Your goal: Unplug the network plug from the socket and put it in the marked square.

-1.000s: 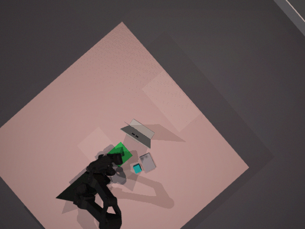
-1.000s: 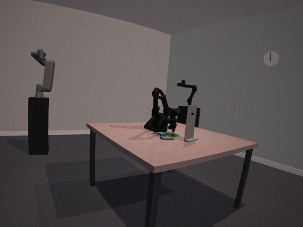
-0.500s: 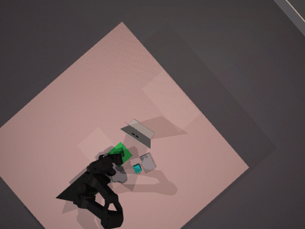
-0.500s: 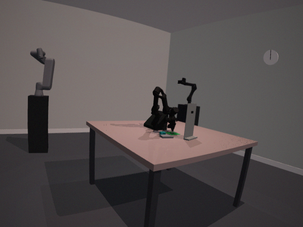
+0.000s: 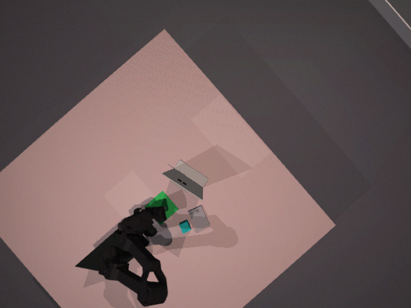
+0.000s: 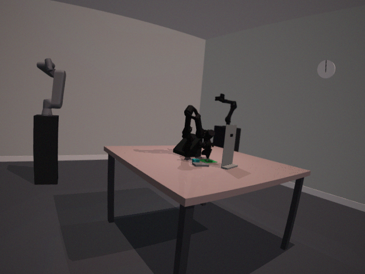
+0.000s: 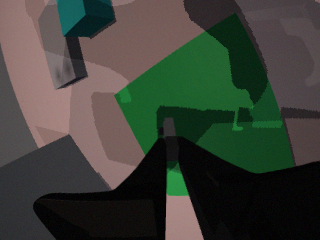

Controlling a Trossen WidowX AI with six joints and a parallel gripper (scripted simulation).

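Right now my gripper tip is right at the grey network plug. Also, from my gripper tip: green marked square (10 mm behind, 20 mm below); then teal cube (40 mm ahead, 130 mm to the right, 10 mm below); then flat grey slab (120 mm ahead, 140 mm to the right, 10 mm below).
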